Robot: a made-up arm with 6 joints. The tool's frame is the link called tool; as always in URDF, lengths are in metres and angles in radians.
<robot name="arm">
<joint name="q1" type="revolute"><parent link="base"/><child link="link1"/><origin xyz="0.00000 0.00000 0.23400"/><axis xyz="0 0 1"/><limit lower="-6.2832" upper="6.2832" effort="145" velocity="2.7"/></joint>
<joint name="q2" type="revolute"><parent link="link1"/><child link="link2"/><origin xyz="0.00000 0.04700 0.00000"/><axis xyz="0 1 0"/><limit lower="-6.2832" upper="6.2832" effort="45" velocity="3"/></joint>
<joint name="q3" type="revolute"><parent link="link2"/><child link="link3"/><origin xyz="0.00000 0.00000 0.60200"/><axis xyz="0 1 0"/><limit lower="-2.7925" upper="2.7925" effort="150" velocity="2"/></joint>
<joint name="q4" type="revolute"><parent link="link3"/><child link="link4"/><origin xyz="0.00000 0.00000 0.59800"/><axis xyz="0 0 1"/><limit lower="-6.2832" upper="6.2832" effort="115" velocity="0.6"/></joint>
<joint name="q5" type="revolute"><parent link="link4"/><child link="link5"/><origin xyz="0.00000 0.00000 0.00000"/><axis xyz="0 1 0"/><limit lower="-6.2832" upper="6.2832" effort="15" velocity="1"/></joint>
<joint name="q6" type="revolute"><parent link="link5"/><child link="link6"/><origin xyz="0.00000 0.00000 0.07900"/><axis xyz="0 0 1"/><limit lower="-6.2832" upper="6.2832" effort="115" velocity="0.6"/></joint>
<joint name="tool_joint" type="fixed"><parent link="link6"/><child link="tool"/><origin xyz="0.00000 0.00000 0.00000"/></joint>
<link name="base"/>
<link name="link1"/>
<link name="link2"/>
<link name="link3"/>
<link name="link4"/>
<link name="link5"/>
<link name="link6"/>
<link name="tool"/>
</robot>
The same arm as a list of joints. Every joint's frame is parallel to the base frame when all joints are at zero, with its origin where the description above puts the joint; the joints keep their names.
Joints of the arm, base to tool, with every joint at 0 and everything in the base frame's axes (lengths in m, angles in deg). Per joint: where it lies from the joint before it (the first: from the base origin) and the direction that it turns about. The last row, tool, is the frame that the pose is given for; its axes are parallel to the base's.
q1: xyz 0 0 0.234 axis +z
q2: xyz 0 0.047 0 axis +y
q3: xyz 0 0 0.602 axis +y
q4: xyz 0 0 0.598 axis +z
q5: xyz 0 0 0 axis +y
q6: xyz 0 0 0.079 axis +z
tool: xyz 0 0 0
Joint limits (deg, base to tool): -360..360 -360..360 -160..160 -360..360 -360..360 -360..360

